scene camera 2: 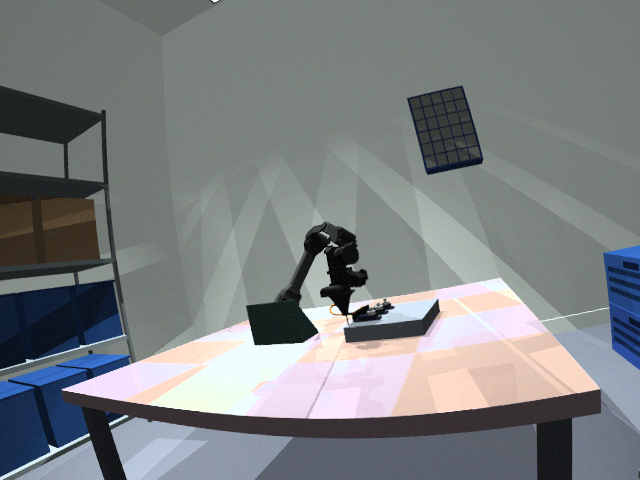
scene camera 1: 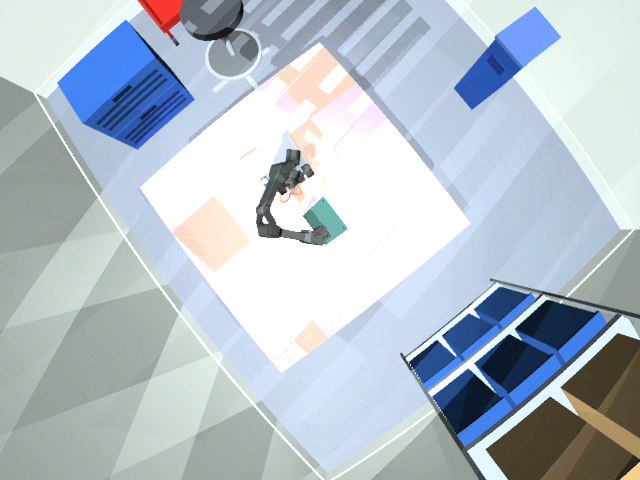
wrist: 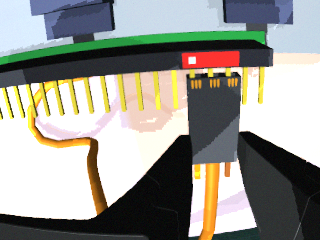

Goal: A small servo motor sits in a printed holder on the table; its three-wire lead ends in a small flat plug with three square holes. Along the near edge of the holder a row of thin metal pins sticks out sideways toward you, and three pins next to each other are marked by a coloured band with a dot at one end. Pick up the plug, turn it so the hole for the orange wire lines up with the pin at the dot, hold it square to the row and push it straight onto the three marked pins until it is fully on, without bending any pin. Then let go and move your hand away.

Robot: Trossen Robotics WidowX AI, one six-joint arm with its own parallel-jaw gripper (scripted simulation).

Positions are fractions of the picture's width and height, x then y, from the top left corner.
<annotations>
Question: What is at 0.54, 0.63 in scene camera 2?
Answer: My gripper.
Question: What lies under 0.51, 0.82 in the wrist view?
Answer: My gripper.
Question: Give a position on a grey holder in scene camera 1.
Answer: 0.40, 0.34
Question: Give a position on a red band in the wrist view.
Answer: At 0.64, 0.25
</annotations>
